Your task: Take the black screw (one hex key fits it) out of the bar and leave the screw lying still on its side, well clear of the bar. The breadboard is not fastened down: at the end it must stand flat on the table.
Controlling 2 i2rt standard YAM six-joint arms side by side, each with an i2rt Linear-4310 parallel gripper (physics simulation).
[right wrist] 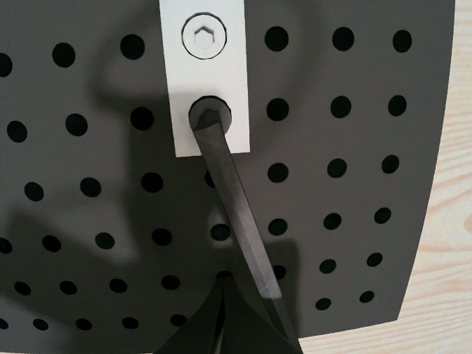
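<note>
The white bar lies on the dark breadboard, running in from the top edge of the right wrist view. The black screw sits at the bar's near end, its head partly hidden by the hex key. The hex key has its tip at the screw's head and slants down to the right, passing out of view beside my right gripper. My right gripper is at the bottom centre, its fingertips together, with the key to the right of them and not between them. My left gripper does not show.
A silver-white socket screw sits in the bar farther up. The breadboard has rows of holes, and its right edge borders the pale wooden table. Broad shadows fall across the breadboard at the left and around the bar.
</note>
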